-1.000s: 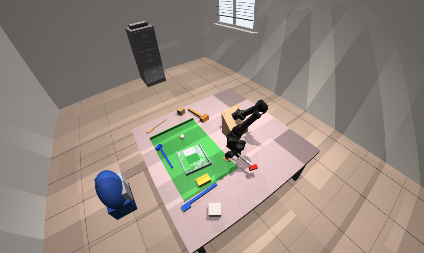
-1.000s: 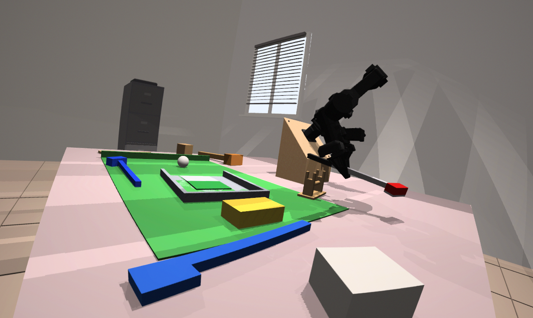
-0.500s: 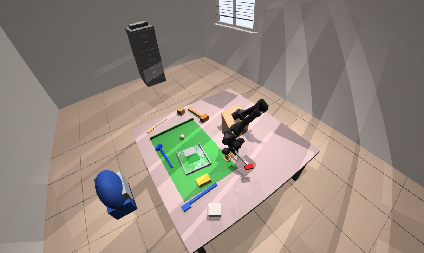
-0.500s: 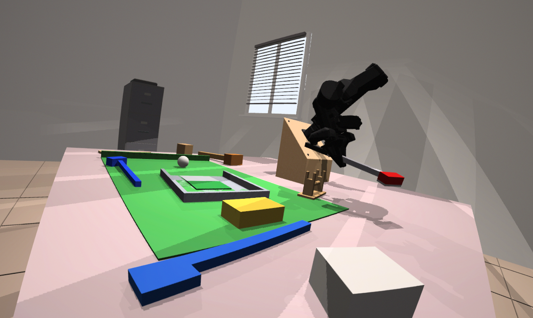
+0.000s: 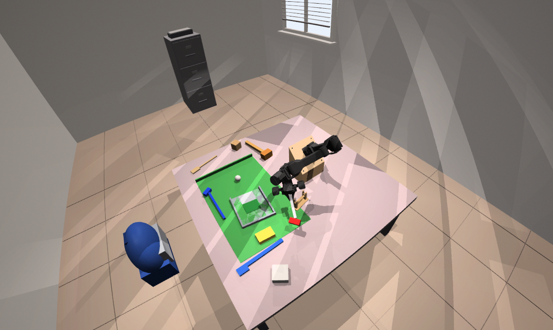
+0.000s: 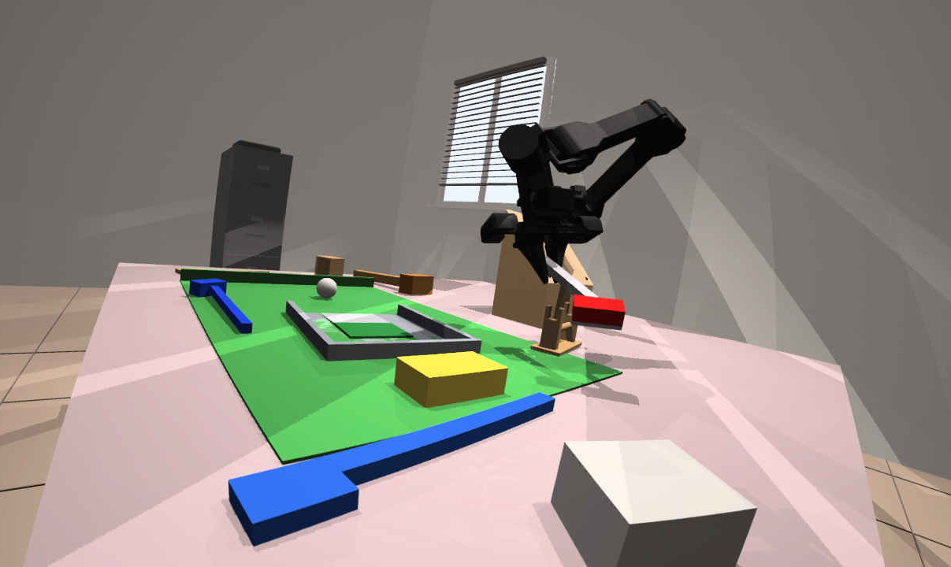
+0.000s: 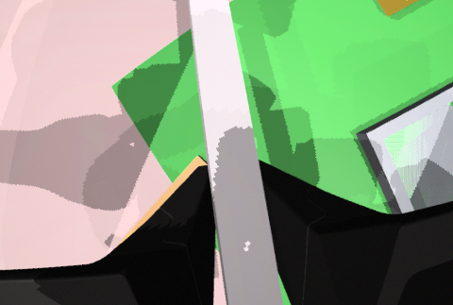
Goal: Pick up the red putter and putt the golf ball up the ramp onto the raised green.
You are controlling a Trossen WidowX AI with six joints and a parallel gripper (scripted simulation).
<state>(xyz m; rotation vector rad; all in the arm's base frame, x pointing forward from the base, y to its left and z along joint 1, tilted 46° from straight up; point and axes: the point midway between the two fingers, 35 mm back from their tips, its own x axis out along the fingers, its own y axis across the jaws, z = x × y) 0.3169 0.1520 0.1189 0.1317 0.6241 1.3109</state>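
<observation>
Right now the red putter is 20 mm to the left of my gripper tip, 20 mm ahead of it and 10 mm above it. From my gripper tip the other things lie so: white block (300 mm ahead, 260 mm to the left, 90 mm below); yellow block (230 mm ahead, 100 mm below, 30 mm to the left); wooden stand (80 mm below, 80 mm behind, 20 mm to the right).
</observation>
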